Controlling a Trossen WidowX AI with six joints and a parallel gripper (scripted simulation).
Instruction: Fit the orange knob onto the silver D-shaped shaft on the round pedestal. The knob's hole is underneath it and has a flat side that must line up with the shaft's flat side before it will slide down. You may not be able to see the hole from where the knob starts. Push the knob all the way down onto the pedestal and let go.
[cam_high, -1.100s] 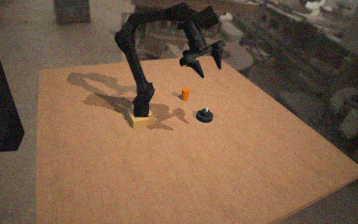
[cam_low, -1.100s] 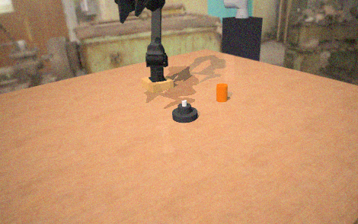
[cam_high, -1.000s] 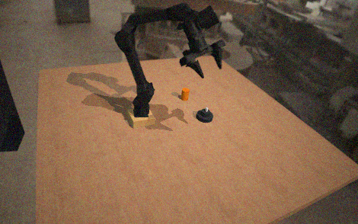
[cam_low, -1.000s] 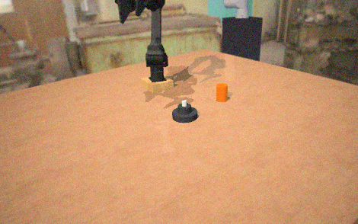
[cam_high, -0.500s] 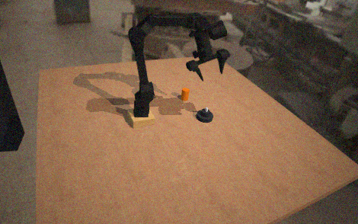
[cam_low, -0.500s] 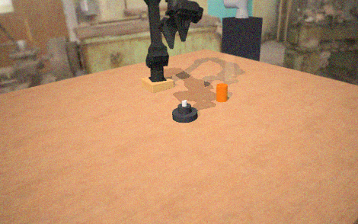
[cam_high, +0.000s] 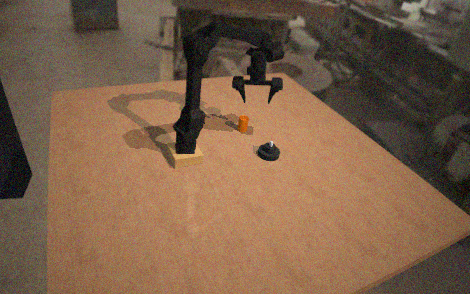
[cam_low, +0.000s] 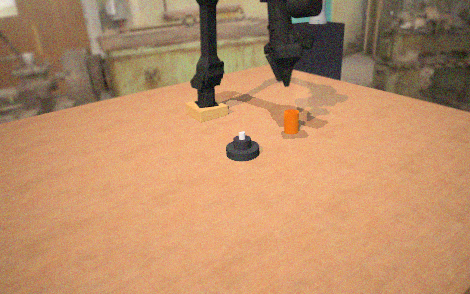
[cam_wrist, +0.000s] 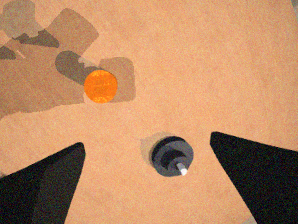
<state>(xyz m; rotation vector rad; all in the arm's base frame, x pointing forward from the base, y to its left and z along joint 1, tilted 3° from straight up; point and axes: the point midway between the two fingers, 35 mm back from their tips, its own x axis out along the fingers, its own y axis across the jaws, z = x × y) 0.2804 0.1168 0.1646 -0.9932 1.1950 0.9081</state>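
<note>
Now: gripper tip 110 mm above the orange knob, 40 mm to the right of it and 30 mm past it. Round my gripper tip: round pedestal (130 mm to the right, 120 mm below, 30 mm ahead).
</note>
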